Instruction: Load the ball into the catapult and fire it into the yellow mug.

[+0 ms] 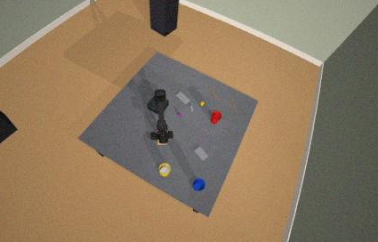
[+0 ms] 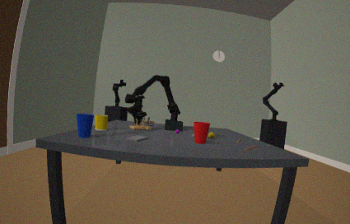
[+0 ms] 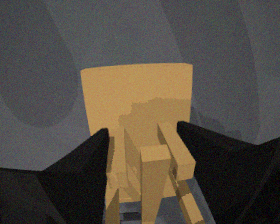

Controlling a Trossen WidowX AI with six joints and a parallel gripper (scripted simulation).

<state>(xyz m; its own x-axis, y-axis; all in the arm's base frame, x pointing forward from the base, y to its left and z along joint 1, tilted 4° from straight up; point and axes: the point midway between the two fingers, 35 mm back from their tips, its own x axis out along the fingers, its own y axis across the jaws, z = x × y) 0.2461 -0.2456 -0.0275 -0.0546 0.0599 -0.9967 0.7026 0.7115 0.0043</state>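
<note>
Now: gripper tip 50 mm past the purple ball, 310 mm to the right of it and 30 mm above it. From my gripper tip the other things lie so: yellow mug: 200 mm ahead, 200 mm to the right, 10 mm below; blue cup: 490 mm ahead, 130 mm to the right, 10 mm below; catapult: 40 mm behind, 60 mm to the left, 20 mm above.
</note>
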